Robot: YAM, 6 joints.
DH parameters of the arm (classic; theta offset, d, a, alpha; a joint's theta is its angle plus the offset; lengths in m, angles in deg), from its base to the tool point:
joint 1: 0 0.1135 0.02 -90
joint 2: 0 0 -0.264 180
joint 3: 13.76 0 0.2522 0
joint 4: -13.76 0 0.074 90
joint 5: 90 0 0 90
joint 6: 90 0.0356 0 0
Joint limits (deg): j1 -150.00..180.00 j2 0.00..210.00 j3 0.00..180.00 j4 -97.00..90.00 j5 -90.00..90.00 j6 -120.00..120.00
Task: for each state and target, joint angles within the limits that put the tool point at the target. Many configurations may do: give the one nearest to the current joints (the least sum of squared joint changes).
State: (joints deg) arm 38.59 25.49 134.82 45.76 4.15 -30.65
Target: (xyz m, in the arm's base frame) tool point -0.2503 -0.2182 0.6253
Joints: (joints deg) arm 40.80 49.84 152.17 28.02 2.58 -30.65
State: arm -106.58 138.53 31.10 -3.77 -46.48 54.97
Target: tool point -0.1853 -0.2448 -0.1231
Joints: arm -131.49 154.75 60.87 6.19 -41.06 54.97
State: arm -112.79 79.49 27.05 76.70 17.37 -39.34
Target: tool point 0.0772 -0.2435 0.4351
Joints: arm -70.90 73.86 54.55 77.31 10.90 -39.34
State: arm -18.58 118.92 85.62 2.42 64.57 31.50
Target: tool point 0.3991 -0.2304 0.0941
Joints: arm -26.03 131.91 81.91 1.93 63.70 31.50
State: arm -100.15 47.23 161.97 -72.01 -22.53 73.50
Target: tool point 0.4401 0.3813 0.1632
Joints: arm -137.99 5.62 180.00 -27.94 -18.44 73.50
